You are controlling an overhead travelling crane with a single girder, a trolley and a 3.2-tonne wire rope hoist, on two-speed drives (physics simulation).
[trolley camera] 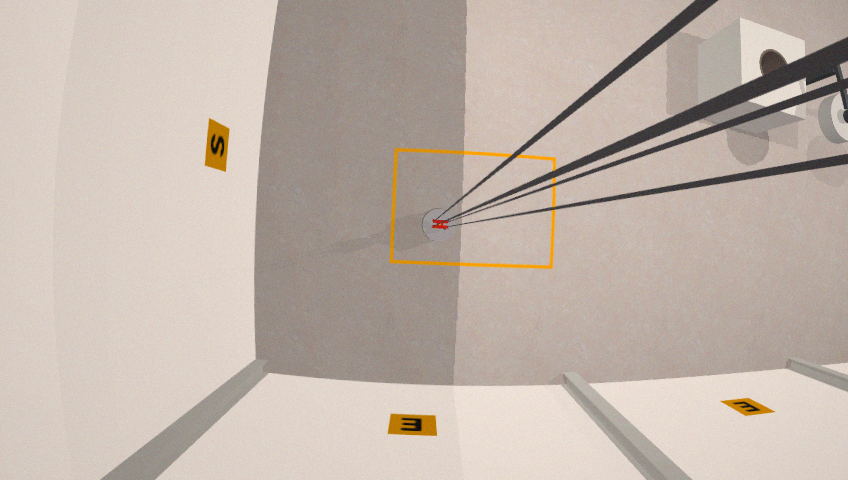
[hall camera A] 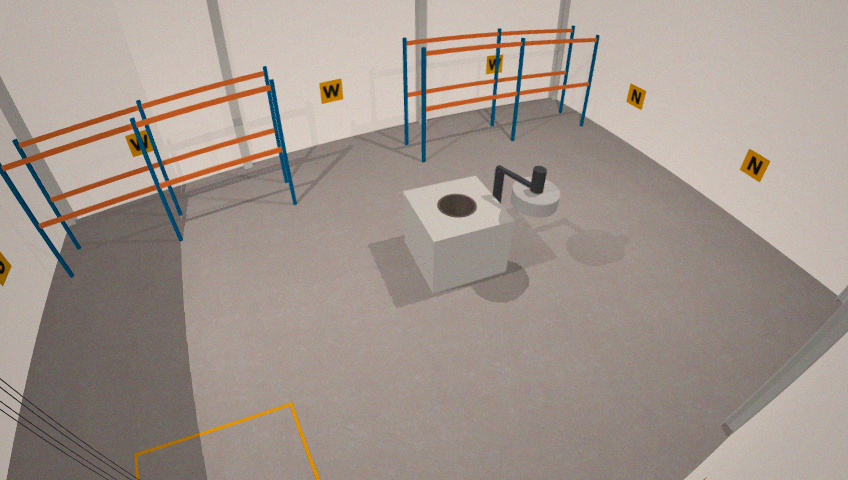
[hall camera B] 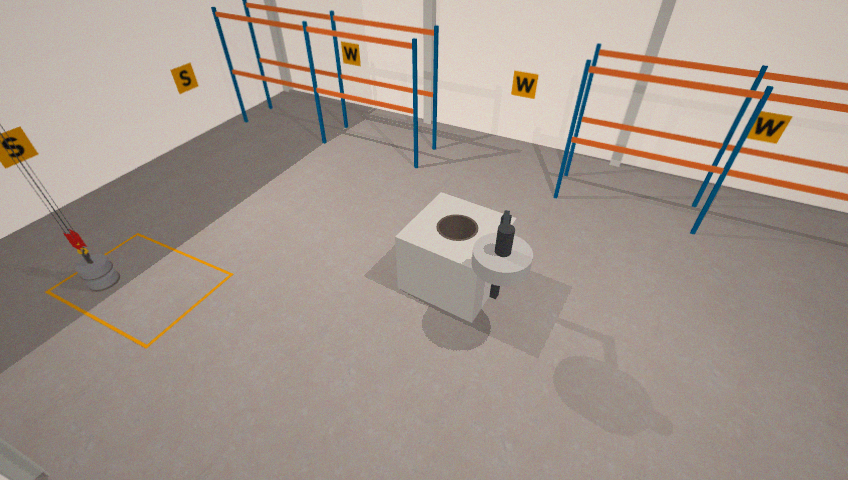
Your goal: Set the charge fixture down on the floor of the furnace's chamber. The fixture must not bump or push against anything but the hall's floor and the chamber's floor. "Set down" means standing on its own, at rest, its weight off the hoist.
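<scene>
The charge fixture [hall camera B: 101,278] [trolley camera: 428,226], a small grey round body with a ringed side, is upright inside the yellow floor rectangle, low at the floor; I cannot tell whether a gap lies under it. My hook [hall camera B: 83,252] [trolley camera: 439,224], below the red block, is engaged at the fixture's top, and the ropes look straight. The furnace [hall camera A: 470,255] [hall camera B: 437,285] [trolley camera: 720,71] is a pale box with a dark round chamber opening [hall camera A: 457,205] [hall camera B: 457,227] [trolley camera: 772,62] in its top. The chamber's floor is hidden. The fixture does not show in hall camera A.
The furnace lid [hall camera A: 535,208] [hall camera B: 502,270] [trolley camera: 833,118] hangs beside the furnace on a dark arm, clear of the opening. The yellow rectangle [hall camera A: 290,405] [hall camera B: 189,255] [trolley camera: 552,237] is painted on the floor. Two tall racks [hall camera A: 289,178] [hall camera A: 423,107] [hall camera B: 415,107] [hall camera B: 731,160] stand along the W wall.
</scene>
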